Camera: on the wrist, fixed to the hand. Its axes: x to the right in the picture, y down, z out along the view.
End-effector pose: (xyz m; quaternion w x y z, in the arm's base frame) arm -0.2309 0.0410 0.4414 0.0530 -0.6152 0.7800 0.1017
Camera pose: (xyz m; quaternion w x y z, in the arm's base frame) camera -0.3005 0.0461 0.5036 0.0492 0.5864 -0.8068 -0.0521
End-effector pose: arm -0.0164 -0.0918 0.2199 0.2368 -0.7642 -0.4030 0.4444
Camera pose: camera 0.0626 -0.1349 0.1947 0.2429 -0.8305 -0.3475 0.3612
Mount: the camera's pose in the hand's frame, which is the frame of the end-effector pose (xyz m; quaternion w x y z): -0.0012 0.0745 -0.0565 0.9928 -0.0199 0.1087 0.0467
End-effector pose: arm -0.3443 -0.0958 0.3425 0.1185 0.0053 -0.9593 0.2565
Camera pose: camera -0.3357 -0.0033 0.3531 0.2100 -0.0698 -0.9448 0.2417
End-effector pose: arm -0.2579 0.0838 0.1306 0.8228 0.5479 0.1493 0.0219
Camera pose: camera -0.2648 0.1638 0.1785 0.8105 0.5322 0.2116 0.1227
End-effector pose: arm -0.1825 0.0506 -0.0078 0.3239 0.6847 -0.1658 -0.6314
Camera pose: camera -0.1142 0.0098 0.0413 0.3827 0.7342 -0.1488 -0.5406
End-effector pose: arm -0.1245 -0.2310 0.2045 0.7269 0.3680 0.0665 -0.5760
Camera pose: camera -0.0404 -0.1906 0.1986 0.7486 0.4166 0.1393 -0.4966
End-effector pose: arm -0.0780 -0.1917 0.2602 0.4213 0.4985 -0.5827 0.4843
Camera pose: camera -0.1510 -0.1333 0.2582 0.4689 0.4066 -0.5656 0.5430
